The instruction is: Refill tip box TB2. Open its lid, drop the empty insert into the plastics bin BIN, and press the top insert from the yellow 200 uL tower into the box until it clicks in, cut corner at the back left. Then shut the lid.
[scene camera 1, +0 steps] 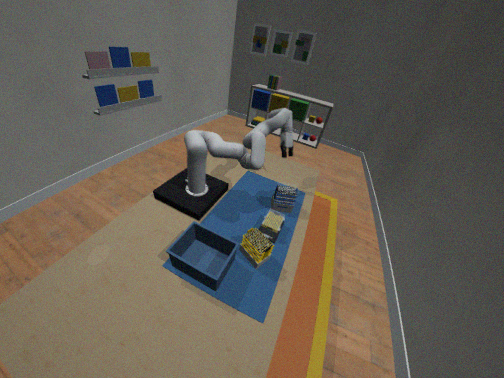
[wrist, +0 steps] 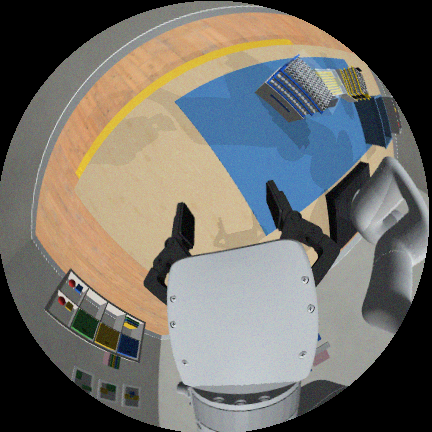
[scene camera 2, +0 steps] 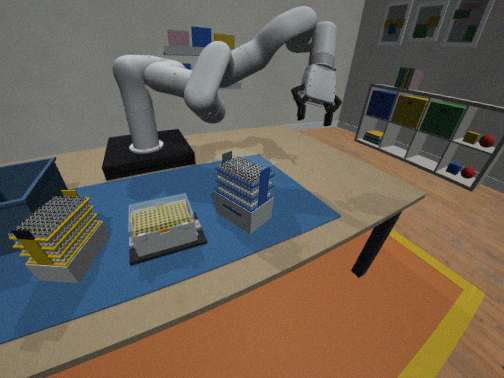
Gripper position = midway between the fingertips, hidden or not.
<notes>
My gripper (scene camera 2: 314,122) is open, holding nothing. Also in view: a blue-trimmed insert tower (scene camera 2: 244,182), a tip box lid (scene camera 2: 147,217) and a dark blue bin (wrist: 375,125).
The blue-trimmed insert tower is seen too in the wrist view (wrist: 299,88). My gripper is seen too in the wrist view (wrist: 226,199).
</notes>
